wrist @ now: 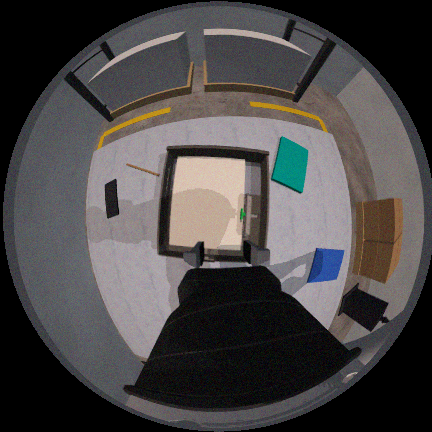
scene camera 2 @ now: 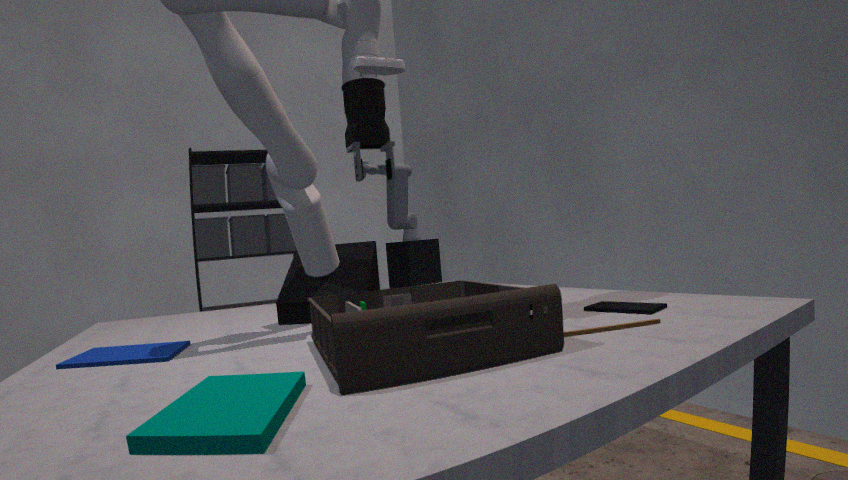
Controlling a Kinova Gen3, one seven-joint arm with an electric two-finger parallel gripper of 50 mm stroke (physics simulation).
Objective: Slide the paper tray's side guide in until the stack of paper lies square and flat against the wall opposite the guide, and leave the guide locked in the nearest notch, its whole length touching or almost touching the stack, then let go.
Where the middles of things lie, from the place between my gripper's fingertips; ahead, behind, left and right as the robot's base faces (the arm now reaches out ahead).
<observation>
Right now my hand is 25 cm above the cream paper stack (wrist: 208,192), 10 cm short of it and 2 cm to the right of it. Round my hand: black flat plate (scene camera 2: 604,306) 40 cm to the left, 28 cm below, 23 cm ahead; blue block (scene camera 2: 157,352) 42 cm to the right, 28 cm below, 28 cm behind; teal slab (scene camera 2: 230,414) 32 cm to the right, 27 cm below, 18 cm ahead.
</observation>
